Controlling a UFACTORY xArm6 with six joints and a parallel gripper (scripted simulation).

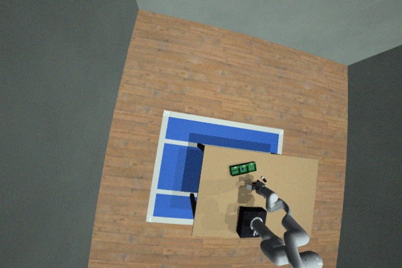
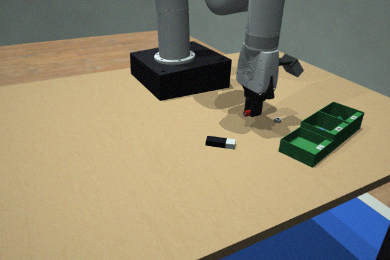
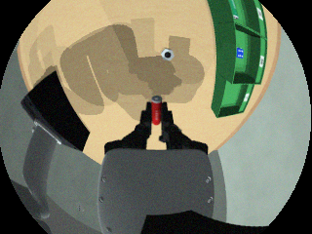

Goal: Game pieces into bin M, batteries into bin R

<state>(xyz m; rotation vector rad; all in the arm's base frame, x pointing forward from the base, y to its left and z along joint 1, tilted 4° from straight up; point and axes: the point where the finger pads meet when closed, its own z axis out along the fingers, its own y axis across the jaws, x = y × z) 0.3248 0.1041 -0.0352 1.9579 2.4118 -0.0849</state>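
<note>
My hand is 210 mm to the right of the green battery, 60 mm short of it and 40 mm above it. Round my hand: grey nut 80 mm to the left, 50 mm below; red battery 20 mm below; blue die 130 mm to the left, 100 mm ahead, 40 mm below.
</note>
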